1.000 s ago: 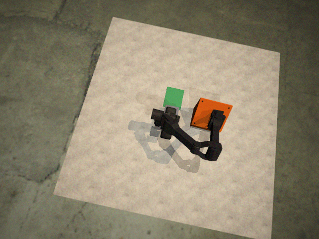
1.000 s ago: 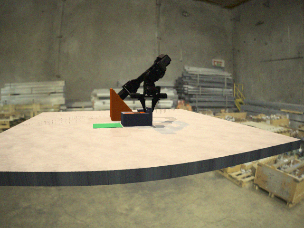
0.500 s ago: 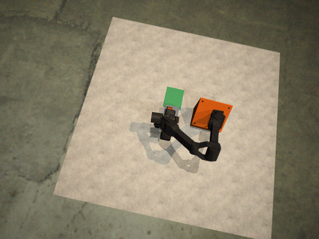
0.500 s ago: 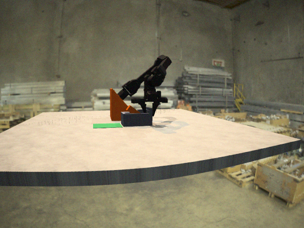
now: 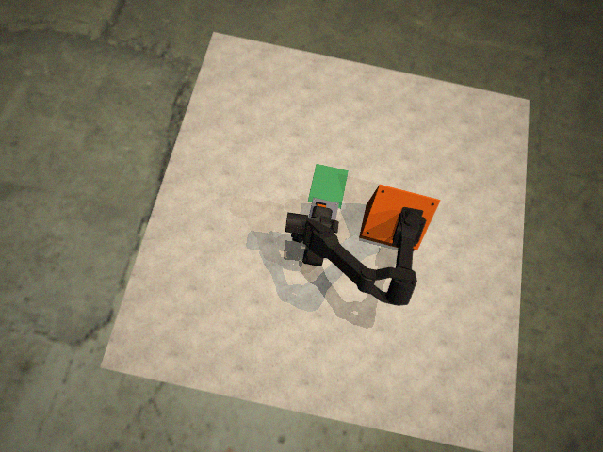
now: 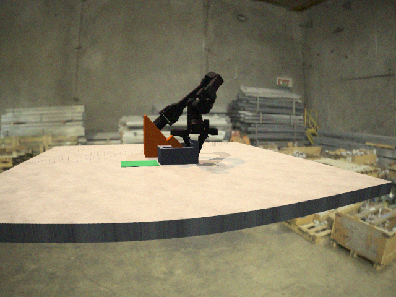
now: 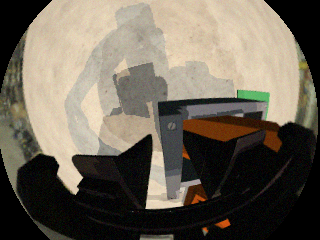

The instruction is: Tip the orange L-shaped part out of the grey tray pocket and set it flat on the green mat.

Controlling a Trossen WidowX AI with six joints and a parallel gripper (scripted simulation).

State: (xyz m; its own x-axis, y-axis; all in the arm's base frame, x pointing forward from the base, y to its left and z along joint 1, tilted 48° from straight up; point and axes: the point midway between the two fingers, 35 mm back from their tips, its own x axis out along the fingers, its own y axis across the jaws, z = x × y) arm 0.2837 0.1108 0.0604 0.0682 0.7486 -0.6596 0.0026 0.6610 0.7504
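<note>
My gripper tip is now 60 mm to the left of the orange L-shaped part, 10 mm below it and 10 mm past it. The rest, counted from my gripper tip: green mat 220 mm to the right, 50 mm below, 10 mm behind.
</note>
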